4 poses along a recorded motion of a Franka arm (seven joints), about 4.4 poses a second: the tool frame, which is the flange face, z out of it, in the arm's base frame.
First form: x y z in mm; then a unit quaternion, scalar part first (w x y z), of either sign.
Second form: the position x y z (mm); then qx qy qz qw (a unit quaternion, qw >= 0). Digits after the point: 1 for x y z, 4 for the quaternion.
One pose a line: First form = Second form
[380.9 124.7 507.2 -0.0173 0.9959 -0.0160 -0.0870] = [380.9 124.7 507.2 -0.9959 0.0160 0.0870 0.0173]
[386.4 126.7 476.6 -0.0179 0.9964 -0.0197 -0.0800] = [386.4 126.7 476.6 -0.9964 0.0197 0.0800 0.0179]
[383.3 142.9 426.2 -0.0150 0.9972 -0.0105 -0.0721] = [383.3 142.9 426.2 -0.9972 0.0105 0.0721 0.0150]
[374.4 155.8 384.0 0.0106 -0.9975 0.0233 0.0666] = [374.4 155.8 384.0 -0.9975 0.0233 0.0666 0.0106]
